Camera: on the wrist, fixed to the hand. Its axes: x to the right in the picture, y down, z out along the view.
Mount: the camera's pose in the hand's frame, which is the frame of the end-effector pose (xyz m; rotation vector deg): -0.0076 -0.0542 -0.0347 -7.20 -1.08 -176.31
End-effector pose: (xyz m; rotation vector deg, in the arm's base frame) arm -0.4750 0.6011 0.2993 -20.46 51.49 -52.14
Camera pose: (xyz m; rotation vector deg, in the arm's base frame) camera -0.5335 0.5785 0.3157 66.09 20.31 113.20
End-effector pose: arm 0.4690 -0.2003 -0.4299 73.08 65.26 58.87
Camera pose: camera 0.4311 -0.2046 -0.4823 -67.55 74.33 -71.78
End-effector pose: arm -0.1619 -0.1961 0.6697 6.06 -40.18 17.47
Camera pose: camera -0.1291 -0.2426 0.6387 49.66 4.74 -151.60
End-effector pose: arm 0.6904 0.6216 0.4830 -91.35 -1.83 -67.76
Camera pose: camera 0.6333 0.6214 0.5136 4.51 90.42 76.96
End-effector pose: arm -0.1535 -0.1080 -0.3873 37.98 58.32 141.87
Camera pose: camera -0.1576 -0.0949 -0.4506 -42.35 24.88 -17.78
